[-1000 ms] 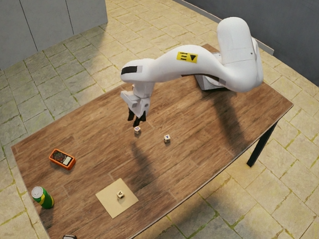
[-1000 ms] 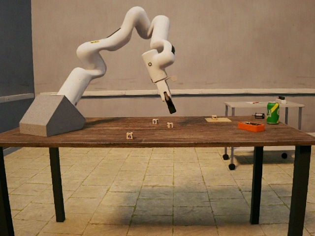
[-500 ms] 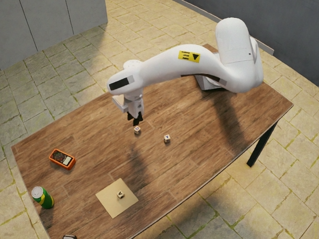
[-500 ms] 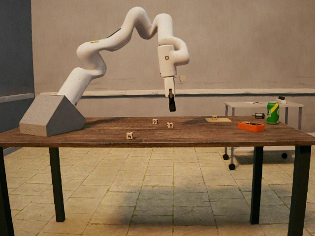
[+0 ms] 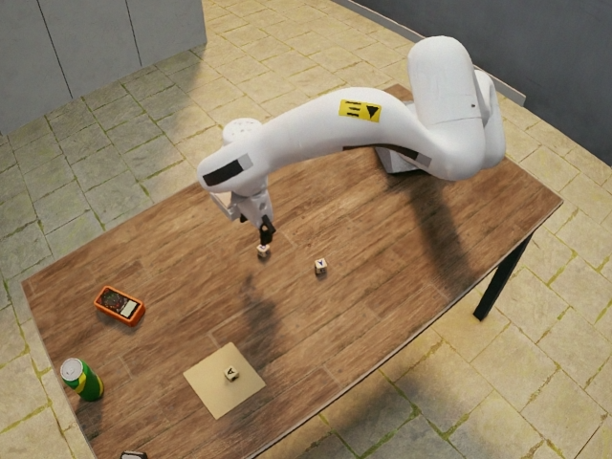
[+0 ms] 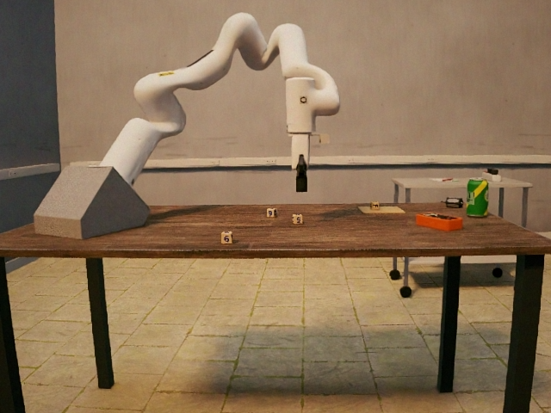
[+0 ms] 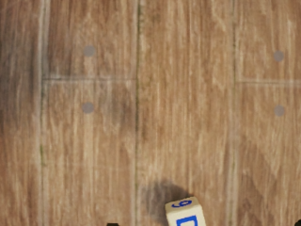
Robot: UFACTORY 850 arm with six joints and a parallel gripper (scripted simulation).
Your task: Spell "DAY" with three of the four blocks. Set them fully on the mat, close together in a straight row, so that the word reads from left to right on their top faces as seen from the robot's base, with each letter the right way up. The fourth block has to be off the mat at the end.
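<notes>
My gripper is now 26 cm short of the tan mat, 25 cm to the right of it and 11 cm above it. The rest, counted from my hand: dark object 53 cm ahead, 31 cm to the left, 9 cm below.
</notes>
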